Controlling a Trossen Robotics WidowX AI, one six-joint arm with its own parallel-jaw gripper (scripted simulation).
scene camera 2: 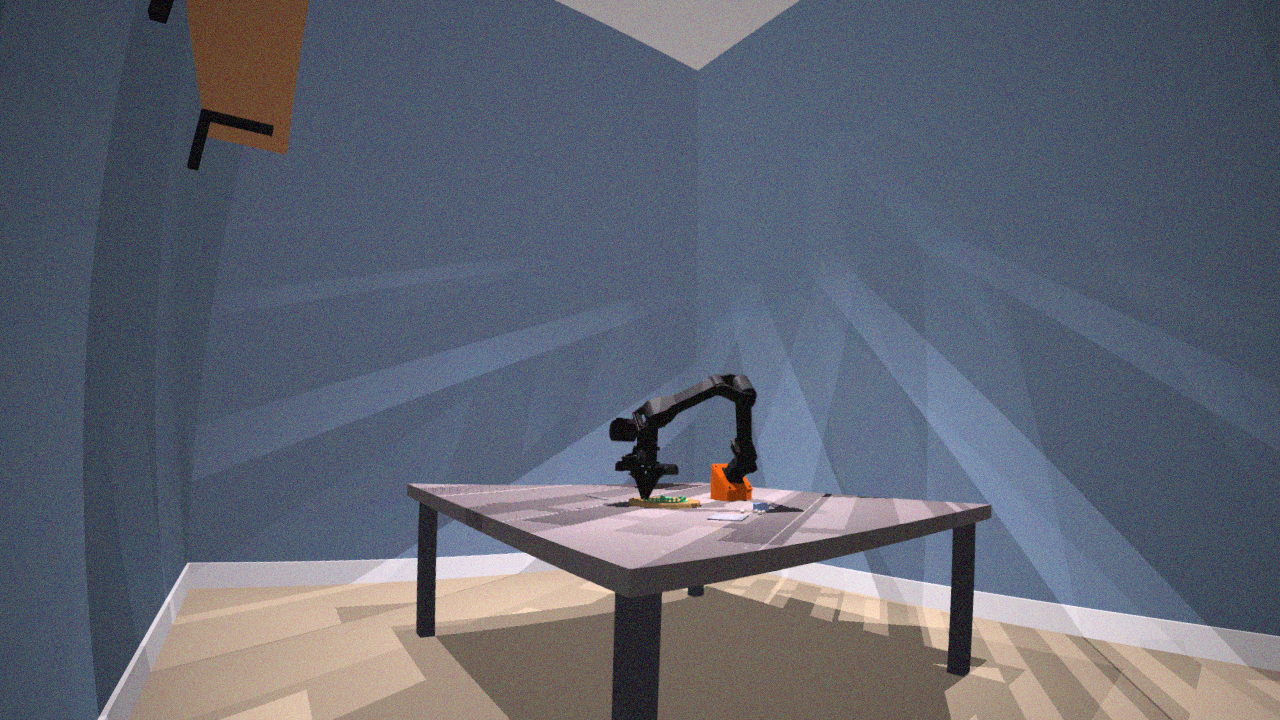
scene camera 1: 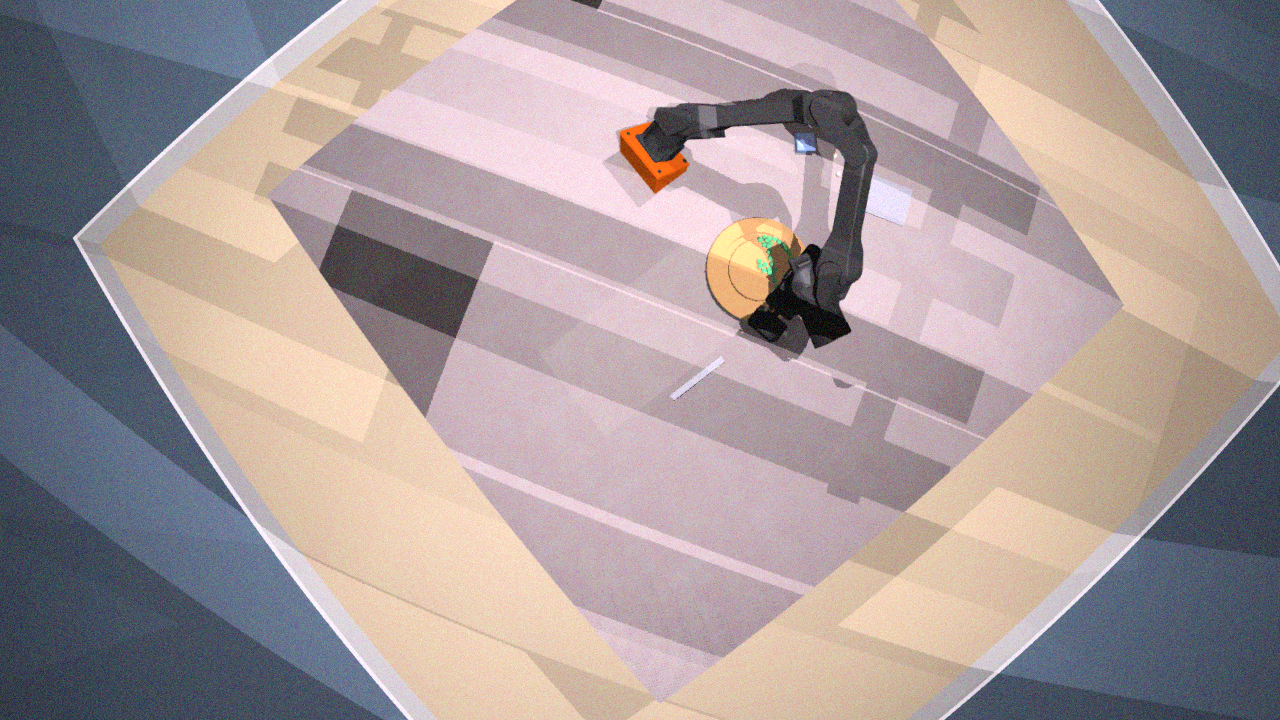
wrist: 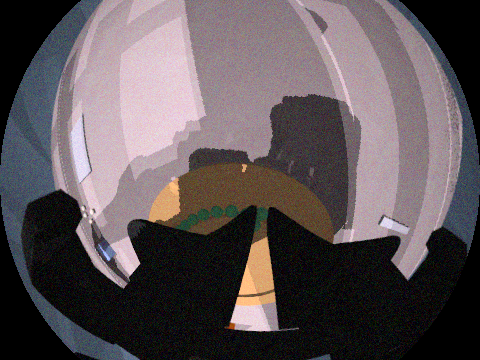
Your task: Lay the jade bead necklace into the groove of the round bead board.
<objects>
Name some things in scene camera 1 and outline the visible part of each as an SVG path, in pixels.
My gripper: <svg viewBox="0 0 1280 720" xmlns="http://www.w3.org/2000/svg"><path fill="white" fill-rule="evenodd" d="M791 268L783 275L782 282L777 288L773 288L765 298L765 303L769 305L768 309L760 305L748 318L748 324L769 342L777 341L788 327L778 318L779 315L791 321L794 315L802 318L802 314L807 313L805 309L809 308L808 303L795 303L787 294L785 283L787 278L793 273ZM809 244L802 252L802 255L807 253L816 266L822 249L815 244Z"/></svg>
A pale square sheet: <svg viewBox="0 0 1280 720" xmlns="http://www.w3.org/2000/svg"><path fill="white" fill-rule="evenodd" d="M872 175L866 213L903 226L913 190Z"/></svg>
</objects>
